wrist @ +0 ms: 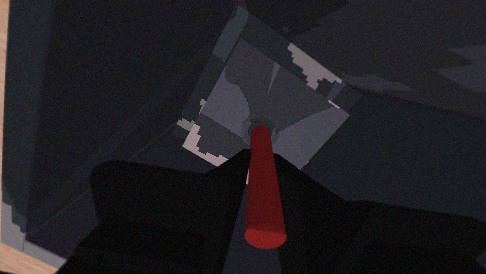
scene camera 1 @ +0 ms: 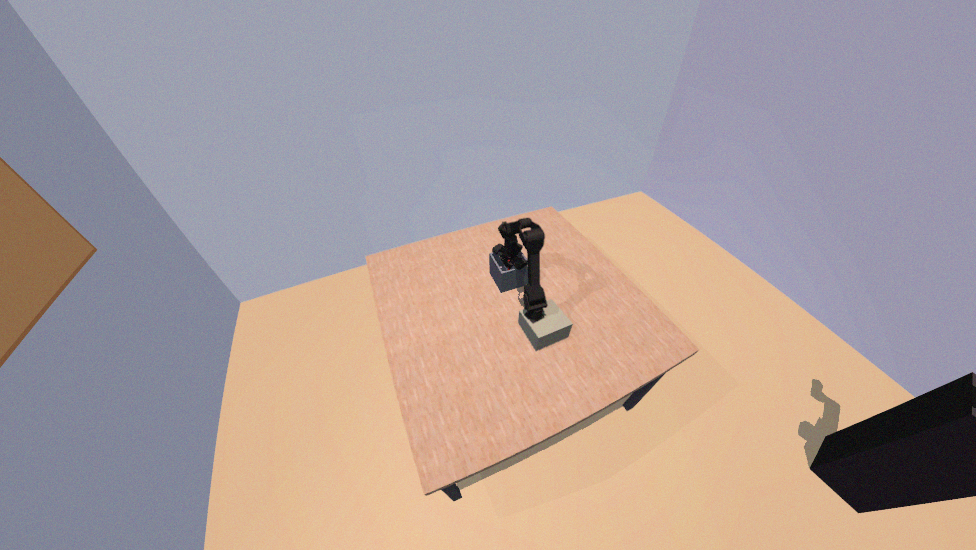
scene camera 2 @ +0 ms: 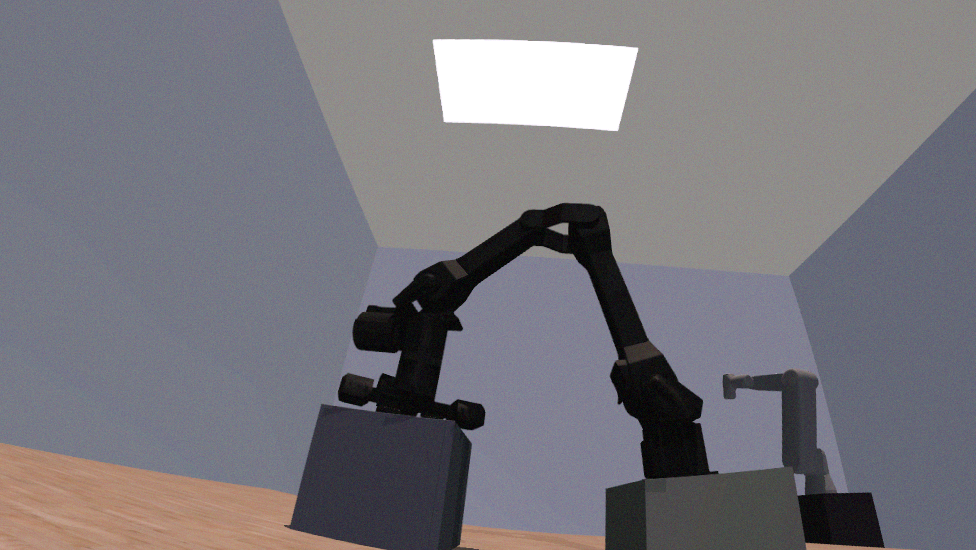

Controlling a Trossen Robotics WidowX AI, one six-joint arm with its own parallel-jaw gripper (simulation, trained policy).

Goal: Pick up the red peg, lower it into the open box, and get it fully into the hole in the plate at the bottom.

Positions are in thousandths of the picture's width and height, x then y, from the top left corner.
Scene:
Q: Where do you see a dark box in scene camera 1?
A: At 524,508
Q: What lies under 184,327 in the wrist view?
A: A dark box.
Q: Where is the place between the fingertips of my gripper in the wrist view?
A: At 534,575

